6 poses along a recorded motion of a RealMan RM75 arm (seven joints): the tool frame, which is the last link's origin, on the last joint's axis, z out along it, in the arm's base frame.
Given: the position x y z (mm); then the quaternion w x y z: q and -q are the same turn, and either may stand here.
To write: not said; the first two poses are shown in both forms.
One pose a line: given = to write
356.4 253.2 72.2 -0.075 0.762 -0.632 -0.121 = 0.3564 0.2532 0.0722 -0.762 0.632 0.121 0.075
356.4 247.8 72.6 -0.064 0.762 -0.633 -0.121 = 0.3564 0.2478 0.0726 -0.762 0.633 0.121 0.064
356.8 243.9 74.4 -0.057 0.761 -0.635 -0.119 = 0.3568 0.2439 0.0744 -0.761 0.635 0.119 0.057
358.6 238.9 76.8 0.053 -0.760 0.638 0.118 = 0.3586 0.2389 0.0768 -0.760 0.638 0.118 0.053
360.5 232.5 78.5 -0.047 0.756 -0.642 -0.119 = 0.3605 0.2325 0.0785 -0.756 0.642 0.119 0.047
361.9 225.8 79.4 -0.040 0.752 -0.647 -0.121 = 0.3619 0.2258 0.0794 -0.752 0.647 0.121 0.040
